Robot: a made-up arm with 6 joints.
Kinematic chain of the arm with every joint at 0, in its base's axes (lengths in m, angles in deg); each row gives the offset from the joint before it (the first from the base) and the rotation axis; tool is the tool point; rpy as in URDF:
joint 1: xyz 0 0 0.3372 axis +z
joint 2: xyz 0 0 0 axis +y
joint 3: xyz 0.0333 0 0.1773 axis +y
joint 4: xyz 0.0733 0 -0.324 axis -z
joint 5: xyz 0 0 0 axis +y
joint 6: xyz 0.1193 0 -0.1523 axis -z
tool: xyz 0 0 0 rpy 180 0 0
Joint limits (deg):
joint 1: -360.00..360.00
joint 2: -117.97..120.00
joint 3: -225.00..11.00
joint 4: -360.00..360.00
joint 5: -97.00..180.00
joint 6: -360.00..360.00
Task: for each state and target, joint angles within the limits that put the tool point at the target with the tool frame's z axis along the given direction. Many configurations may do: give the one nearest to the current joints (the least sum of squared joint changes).
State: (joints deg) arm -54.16 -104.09 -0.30 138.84 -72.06 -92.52
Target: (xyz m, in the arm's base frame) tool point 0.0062 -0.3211 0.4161 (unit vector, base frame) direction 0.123 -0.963 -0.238
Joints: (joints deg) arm -56.44 -61.91 -15.93 96.54 -25.65 -92.52
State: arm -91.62 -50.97 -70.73 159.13 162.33 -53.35
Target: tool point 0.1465 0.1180 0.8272 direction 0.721 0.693 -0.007
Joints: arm -115.69 -77.93 -66.32 155.21 123.58 -53.35
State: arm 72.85 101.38 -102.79 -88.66 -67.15 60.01
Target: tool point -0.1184 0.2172 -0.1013 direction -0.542 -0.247 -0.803
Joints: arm 87.16 119.84 -145.19 -138.16 -52.50 60.01
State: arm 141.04 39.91 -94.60 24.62 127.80 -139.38
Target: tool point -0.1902 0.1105 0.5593 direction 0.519 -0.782 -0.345
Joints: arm 125.39 -1.52 -107.05 46.54 177.65 -139.38
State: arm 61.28 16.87 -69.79 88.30 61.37 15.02
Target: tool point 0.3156 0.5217 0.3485 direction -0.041 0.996 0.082
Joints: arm 56.99 24.61 -89.93 125.65 45.23 15.02
